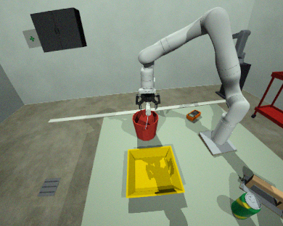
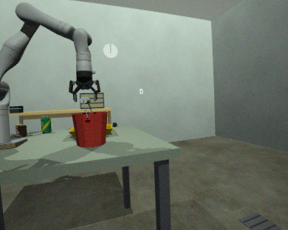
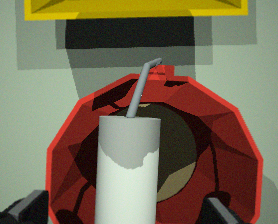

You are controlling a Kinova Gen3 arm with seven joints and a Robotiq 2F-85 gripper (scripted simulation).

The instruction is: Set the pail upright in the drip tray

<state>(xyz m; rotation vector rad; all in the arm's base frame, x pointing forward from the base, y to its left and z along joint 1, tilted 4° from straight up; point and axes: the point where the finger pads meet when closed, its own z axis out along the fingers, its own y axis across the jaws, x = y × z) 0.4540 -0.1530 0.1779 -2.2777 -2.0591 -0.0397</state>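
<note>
My gripper is now 30 mm above the wire handle and 10 mm short of it. Round my hand: yellow drip tray 290 mm to the left, 200 mm below, 20 mm ahead; then red pail 90 mm below, 10 mm ahead.
</note>
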